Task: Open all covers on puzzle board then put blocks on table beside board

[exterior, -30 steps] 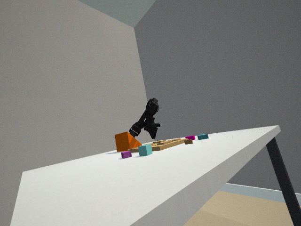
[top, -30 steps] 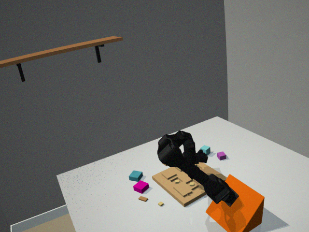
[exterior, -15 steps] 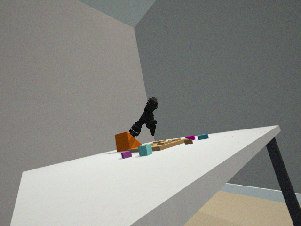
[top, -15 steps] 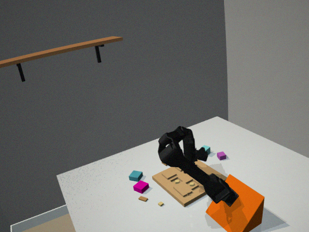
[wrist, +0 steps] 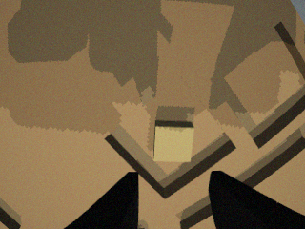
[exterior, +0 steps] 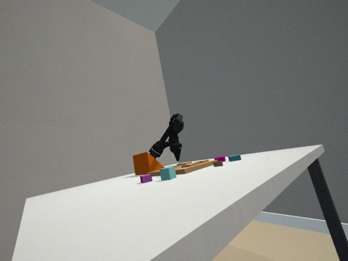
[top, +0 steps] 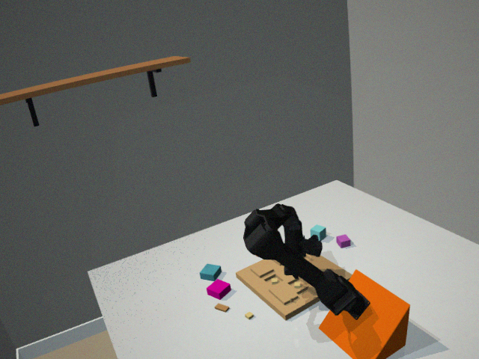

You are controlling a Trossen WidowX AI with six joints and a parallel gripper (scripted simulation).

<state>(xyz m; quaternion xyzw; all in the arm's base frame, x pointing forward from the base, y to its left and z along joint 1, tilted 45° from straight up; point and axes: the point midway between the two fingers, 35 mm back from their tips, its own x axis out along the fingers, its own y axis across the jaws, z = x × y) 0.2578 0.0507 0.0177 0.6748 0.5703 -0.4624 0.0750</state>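
Right now my gripper tip is 50 mm short of the tan puzzle board and 30 mm above it. From my gripper tip the other things lie so: flat brown piece (40 mm ahead, 260 mm to the left, 50 mm below); purple block (130 mm ahead, 290 mm to the right, 40 mm below); magenta block (130 mm ahead, 240 mm to the left, 40 mm below).
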